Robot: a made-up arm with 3 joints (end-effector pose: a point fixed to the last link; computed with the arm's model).
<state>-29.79 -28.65 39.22</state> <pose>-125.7 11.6 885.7 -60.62 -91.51 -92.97</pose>
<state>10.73 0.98 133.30</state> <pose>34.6 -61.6 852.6 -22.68 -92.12 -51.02</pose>
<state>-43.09 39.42 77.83</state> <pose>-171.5 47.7 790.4 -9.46 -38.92 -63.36</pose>
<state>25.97 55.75 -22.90</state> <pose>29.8 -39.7 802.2 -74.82 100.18 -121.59</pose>
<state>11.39 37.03 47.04</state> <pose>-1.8 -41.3 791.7 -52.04 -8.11 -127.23</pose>
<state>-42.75 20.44 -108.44</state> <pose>-200.9 74.1 843.2 111.66 -65.68 78.18</pose>
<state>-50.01 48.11 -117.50</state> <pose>-236.6 78.0 835.1 131.87 -66.21 42.13</pose>
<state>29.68 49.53 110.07</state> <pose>68.2 -107.0 788.7 -9.30 -55.40 -118.87</pose>
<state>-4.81 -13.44 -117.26</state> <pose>-32.7 34.1 859.8 48.60 -73.33 71.21</pose>
